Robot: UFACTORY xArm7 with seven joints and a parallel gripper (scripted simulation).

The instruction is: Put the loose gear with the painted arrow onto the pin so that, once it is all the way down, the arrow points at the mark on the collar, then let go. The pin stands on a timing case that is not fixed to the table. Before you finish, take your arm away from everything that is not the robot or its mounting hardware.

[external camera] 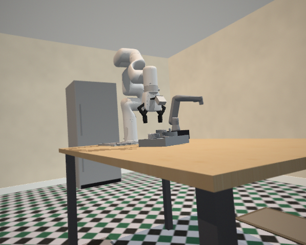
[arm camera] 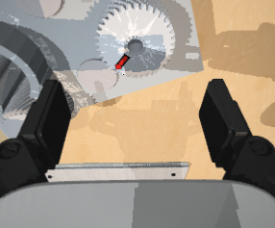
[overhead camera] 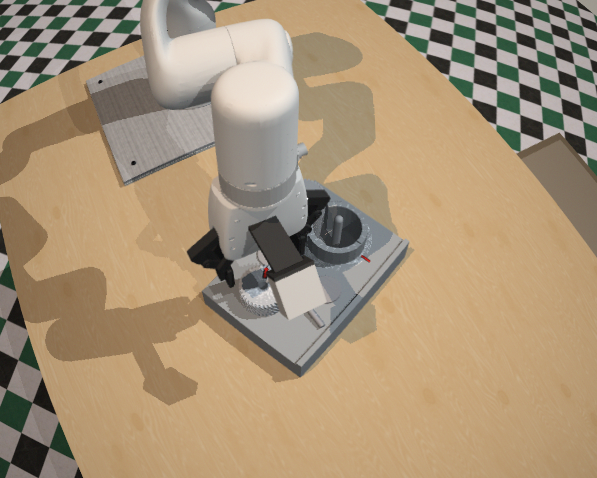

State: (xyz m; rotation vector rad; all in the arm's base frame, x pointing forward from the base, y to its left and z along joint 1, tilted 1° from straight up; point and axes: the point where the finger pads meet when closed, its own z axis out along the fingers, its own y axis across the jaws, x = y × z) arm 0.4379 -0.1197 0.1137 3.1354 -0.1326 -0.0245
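My hand is 80 mm above the gear. Round my hand: bolt 90 mm below, 50 mm ahead, 40 mm to the left.
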